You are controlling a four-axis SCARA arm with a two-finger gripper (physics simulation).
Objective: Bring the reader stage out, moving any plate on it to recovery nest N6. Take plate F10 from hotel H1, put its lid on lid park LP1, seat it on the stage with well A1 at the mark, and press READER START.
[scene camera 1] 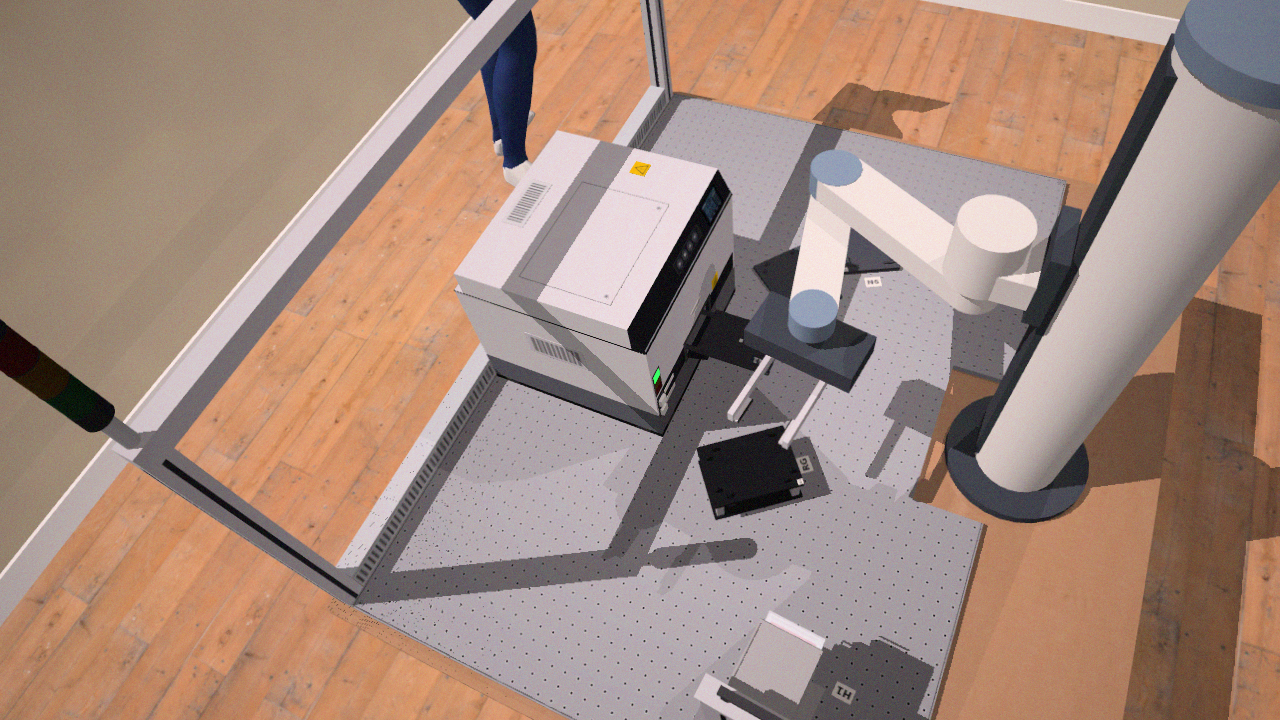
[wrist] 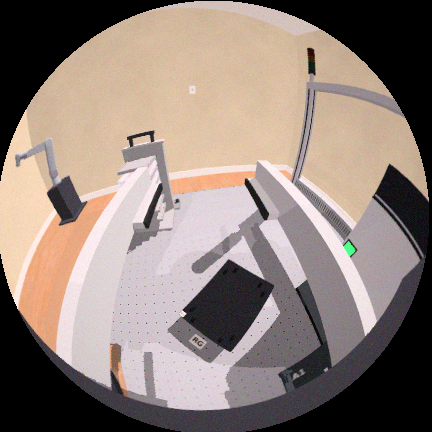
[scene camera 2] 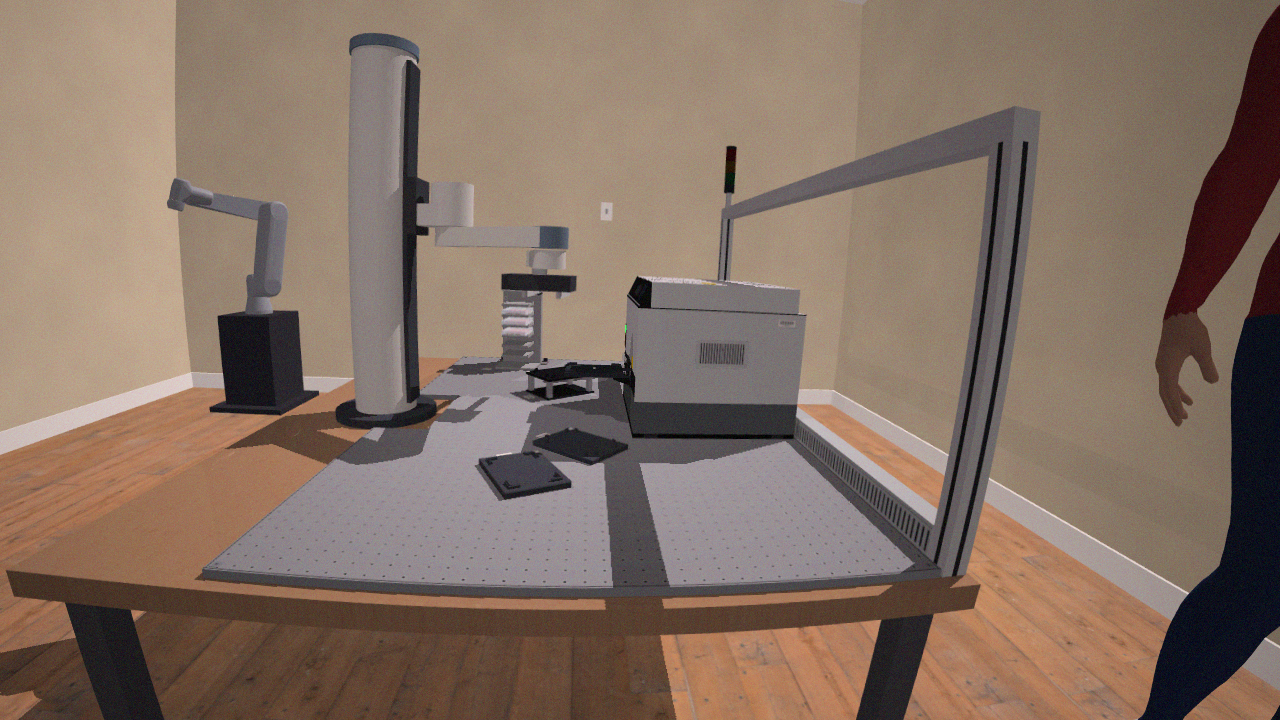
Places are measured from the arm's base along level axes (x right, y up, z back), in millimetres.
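Pixels of known places: gripper, fingertip midpoint: (scene camera 1: 757, 430) (wrist: 202, 172); arm's base, link origin: (scene camera 1: 1014, 458) (scene camera 2: 387, 413).
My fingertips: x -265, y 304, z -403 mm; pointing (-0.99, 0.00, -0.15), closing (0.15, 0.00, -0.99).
Note:
Ahead of a thing's pixels: the offset from my fingertips to its top centre. "spot": to the spot under its first point.
My gripper (scene camera 1: 760, 428) (wrist: 202, 172) is shut to its narrow stance, its two long parallel fingers still apart, with nothing between them. It hangs above the board between the reader stage and the RG stand. The stage @[dx +250, dy -169, dz -140 mm] (scene camera 1: 717, 338) (wrist: 306, 371) sticks out of the white reader @[dx +252, dy +56, dz -401 mm] (scene camera 1: 581, 241) (scene camera 2: 716, 358); its visible part looks bare, with an A1 mark in the wrist view. Hotel H1 (scene camera 1: 776, 662) (scene camera 2: 517, 329) (wrist: 167, 175) holds stacked pale plates; F10 cannot be told apart. Lid park LP1 @[dx +501, dy -272, dz -96 mm] (scene camera 1: 776, 268) (scene camera 2: 580, 445) is partly hidden by my arm in scene camera 1. Nest N6 @[dx +654, dy -274, dz +5 mm] (scene camera 2: 523, 474) looks bare.
The black RG stand (scene camera 1: 750, 470) (scene camera 2: 562, 374) (wrist: 227, 305) is near the fingers. A green light @[spot: dx +83, dy -96, dz -212 mm] (scene camera 1: 657, 376) (wrist: 350, 249) shows on the reader's front. A metal frame (scene camera 2: 1009, 268) lines the board's side. A person (scene camera 1: 514, 89) (scene camera 2: 1239, 358) stands beyond it.

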